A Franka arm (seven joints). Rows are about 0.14 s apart.
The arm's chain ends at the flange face. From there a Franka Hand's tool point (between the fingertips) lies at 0.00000 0.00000 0.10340 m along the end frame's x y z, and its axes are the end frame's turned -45 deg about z.
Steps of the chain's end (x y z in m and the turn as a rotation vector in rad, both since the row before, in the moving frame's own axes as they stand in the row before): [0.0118 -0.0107 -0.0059 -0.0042 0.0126 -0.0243]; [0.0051 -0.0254 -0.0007 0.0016 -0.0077 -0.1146]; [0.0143 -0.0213 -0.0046 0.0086 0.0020 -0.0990]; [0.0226 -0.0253 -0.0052 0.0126 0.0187 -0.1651]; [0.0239 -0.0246 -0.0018 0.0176 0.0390 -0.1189]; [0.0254 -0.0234 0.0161 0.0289 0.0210 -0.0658]
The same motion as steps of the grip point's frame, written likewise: [0.0165 0.0020 -0.0059 -0.0119 0.0059 -0.0243]; [0.0211 -0.0150 -0.0007 0.0066 -0.0043 -0.1146]; [0.0259 -0.0055 -0.0046 0.0047 0.0075 -0.0990]; [0.0362 -0.0017 -0.0052 -0.0043 0.0221 -0.1651]; [0.0385 0.0008 -0.0019 -0.0151 0.0400 -0.1189]; [0.0381 0.0007 0.0160 0.0056 0.0353 -0.0658]
